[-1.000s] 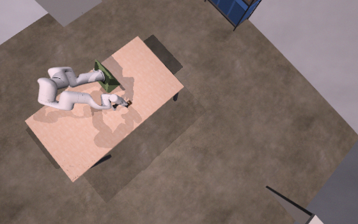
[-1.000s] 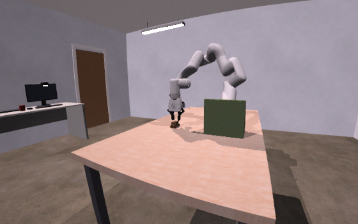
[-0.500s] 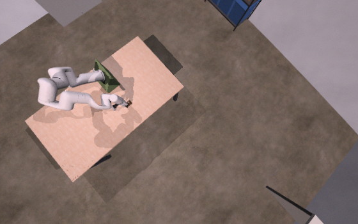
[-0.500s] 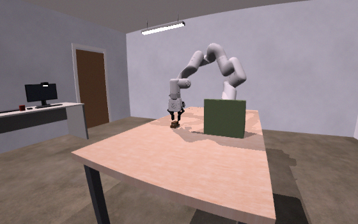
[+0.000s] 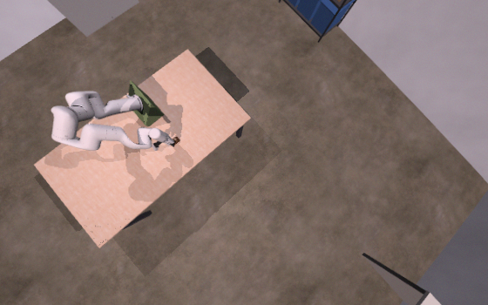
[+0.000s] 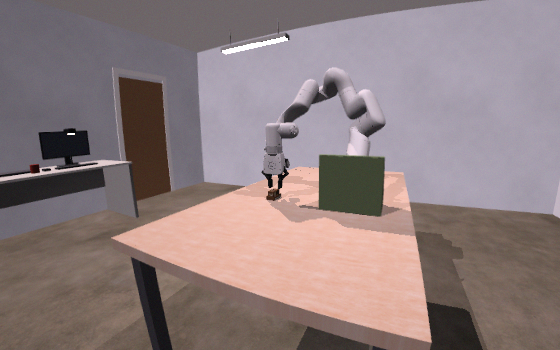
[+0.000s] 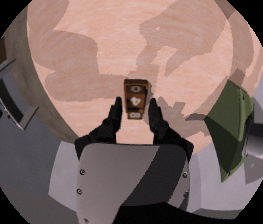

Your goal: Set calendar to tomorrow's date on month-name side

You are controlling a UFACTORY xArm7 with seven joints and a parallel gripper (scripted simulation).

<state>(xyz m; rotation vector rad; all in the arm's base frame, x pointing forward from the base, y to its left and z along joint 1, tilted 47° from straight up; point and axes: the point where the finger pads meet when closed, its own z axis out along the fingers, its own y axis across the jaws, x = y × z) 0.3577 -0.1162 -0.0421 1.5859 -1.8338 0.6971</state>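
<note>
Now: hand 4 cm above the digit cube. Also, from my hand: tray 6 cm below, 2 cm to the left; calendar cube 4 cm below, 3 cm to the left.
</note>
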